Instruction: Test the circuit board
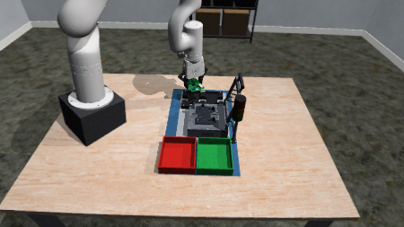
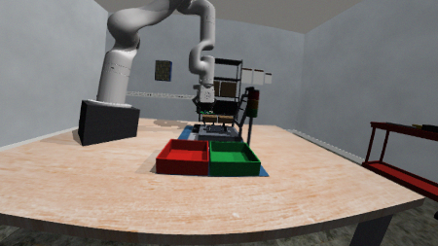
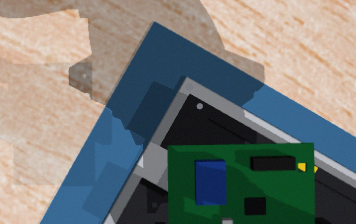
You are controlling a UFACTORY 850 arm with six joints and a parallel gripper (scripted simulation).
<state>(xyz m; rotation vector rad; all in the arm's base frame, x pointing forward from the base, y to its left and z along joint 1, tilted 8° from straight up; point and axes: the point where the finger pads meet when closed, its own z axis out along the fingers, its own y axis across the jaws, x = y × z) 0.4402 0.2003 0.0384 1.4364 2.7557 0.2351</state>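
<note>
Right now the green circuit board is right at my hand. From my hand the other things lie so: dark nest: 160 mm to the right, 80 mm ahead, 50 mm below; clear lid: 200 mm ahead, 150 mm to the right, 60 mm above; red bin: 370 mm to the right, 110 mm below, 10 mm behind.
</note>
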